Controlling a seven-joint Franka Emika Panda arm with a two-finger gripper.
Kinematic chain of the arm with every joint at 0, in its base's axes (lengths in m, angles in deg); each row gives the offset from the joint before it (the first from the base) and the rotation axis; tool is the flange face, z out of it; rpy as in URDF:
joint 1: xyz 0 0 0.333 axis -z
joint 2: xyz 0 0 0 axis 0.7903 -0.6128 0
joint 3: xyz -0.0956 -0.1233 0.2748 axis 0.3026 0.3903 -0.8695
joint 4: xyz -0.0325 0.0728 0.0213 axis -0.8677 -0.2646 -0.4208
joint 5: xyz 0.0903 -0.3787 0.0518 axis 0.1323 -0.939 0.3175
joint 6: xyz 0 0 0 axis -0.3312 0.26 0.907
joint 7: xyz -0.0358 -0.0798 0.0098 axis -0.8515 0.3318 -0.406
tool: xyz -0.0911 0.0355 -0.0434 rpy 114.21 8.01 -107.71
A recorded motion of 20 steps. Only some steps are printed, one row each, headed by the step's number.
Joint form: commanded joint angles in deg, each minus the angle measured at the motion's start. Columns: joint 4, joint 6, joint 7, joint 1, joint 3, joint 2, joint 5.
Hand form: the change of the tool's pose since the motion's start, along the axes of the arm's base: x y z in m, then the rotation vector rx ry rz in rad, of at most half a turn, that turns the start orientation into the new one. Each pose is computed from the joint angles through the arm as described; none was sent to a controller.
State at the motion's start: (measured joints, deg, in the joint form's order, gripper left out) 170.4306 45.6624 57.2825 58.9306 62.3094 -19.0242 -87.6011
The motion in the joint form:
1: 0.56 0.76 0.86 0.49 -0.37 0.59 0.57
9: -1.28 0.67 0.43 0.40 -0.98 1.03 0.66
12: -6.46 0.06 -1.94 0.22 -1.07 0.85 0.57
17: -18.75 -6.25 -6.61 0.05 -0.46 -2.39 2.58
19: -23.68 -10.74 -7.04 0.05 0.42 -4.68 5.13
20: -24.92 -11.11 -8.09 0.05 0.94 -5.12 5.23
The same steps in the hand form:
1: -0.0018 0.0004 0.0015 0.0053 -0.0165 -0.0186
9: 0.0021 0.0060 0.0204 -0.0008 -0.0536 0.0001
12: 0.0115 0.0061 0.0615 -0.0145 -0.1247 0.0447
17: 0.0263 0.0013 0.1257 0.0078 -0.1709 0.1023
19: 0.0310 -0.0036 0.1383 0.0563 -0.1493 0.0865
20: 0.0319 -0.0086 0.1439 0.0561 -0.1561 0.0957

